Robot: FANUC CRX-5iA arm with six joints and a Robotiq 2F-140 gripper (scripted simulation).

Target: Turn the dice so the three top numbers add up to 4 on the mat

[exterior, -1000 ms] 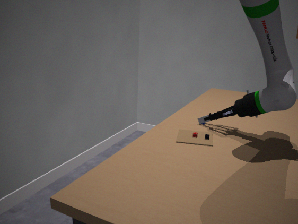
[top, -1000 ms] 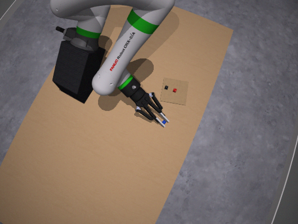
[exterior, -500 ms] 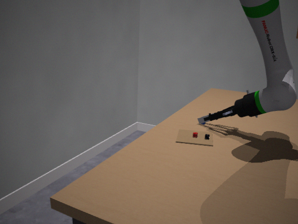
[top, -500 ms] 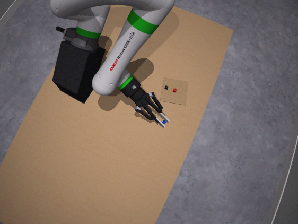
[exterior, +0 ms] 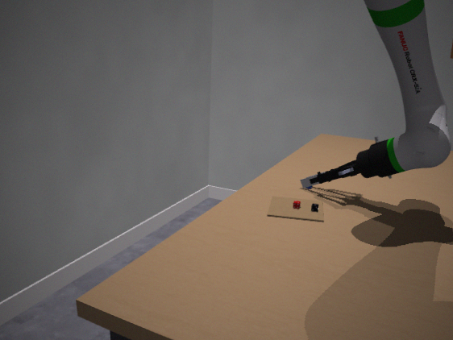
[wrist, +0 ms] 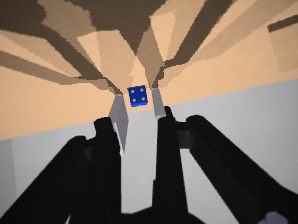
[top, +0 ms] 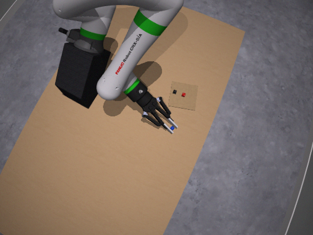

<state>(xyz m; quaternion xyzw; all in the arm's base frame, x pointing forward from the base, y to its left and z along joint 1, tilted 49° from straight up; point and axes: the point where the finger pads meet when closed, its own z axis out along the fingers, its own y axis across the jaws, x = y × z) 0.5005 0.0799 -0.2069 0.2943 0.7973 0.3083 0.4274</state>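
Now: the blue die 20 mm ahead of my hand and 20 mm below it. From my hand the other things lie so: red die (10 mm behind, 180 mm to the left, 20 mm below); then black die (60 mm behind, 180 mm to the left, 20 mm below); then tan mat (10 mm behind, 180 mm to the left, 30 mm below).
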